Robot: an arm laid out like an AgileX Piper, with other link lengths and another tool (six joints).
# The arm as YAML. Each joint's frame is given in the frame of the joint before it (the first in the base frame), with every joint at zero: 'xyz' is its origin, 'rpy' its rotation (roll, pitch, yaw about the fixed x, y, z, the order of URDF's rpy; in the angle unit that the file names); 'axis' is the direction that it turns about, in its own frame. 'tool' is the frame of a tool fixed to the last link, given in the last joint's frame.
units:
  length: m
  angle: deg
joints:
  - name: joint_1
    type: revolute
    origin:
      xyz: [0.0, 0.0, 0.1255]
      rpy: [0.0, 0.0, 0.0]
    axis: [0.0, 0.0, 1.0]
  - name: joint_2
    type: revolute
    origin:
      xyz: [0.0, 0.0, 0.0]
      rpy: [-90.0, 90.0, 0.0]
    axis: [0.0, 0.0, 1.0]
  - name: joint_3
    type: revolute
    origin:
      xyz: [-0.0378, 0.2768, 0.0]
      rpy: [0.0, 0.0, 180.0]
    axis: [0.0, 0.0, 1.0]
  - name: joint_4
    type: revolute
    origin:
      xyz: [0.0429, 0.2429, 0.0]
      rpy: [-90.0, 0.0, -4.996]
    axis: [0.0, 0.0, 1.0]
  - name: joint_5
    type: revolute
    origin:
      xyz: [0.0, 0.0, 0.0]
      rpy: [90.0, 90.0, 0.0]
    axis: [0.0, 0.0, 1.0]
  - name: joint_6
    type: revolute
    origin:
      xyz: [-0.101, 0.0, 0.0]
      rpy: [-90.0, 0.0, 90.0]
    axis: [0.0, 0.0, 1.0]
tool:
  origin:
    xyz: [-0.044, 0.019, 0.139]
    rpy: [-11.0, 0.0, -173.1]
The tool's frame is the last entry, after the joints.
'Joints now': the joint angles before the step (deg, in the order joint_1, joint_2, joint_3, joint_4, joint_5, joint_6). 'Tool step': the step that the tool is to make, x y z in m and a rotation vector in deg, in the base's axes. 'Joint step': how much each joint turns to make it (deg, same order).
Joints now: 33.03 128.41 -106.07 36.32 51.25 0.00
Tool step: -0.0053 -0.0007 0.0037 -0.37 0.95 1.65
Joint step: 0.00 0.30 -1.55 -0.28 2.78 0.01
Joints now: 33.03 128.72 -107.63 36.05 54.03 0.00
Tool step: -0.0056 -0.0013 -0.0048 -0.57 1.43 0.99
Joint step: 0.01 0.74 -0.36 0.13 1.52 -0.20
